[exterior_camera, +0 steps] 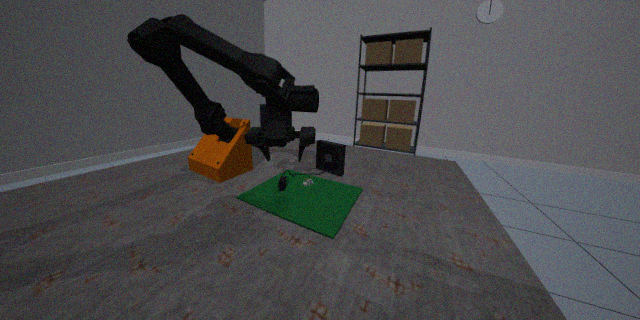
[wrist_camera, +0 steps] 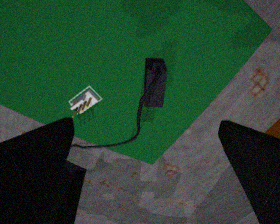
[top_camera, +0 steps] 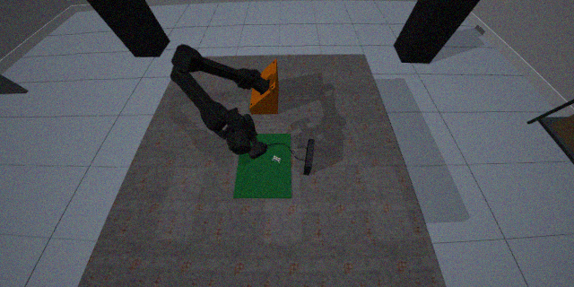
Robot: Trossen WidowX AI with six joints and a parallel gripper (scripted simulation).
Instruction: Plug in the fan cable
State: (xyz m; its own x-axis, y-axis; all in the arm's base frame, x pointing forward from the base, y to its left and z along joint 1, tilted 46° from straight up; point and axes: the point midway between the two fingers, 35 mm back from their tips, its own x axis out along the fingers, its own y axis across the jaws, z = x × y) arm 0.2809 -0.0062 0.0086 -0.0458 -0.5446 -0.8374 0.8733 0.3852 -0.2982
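Right now the black plug is 1 cm behind my gripper tip, 1 cm to the left of it and 8 cm below it. Round my gripper tip: white four-pin header (4 cm ahead, 7 cm to the left, 10 cm below); then green board (6 cm ahead, 2 cm to the left, 11 cm below); then black fan (4 cm ahead, 21 cm to the left, 4 cm below).
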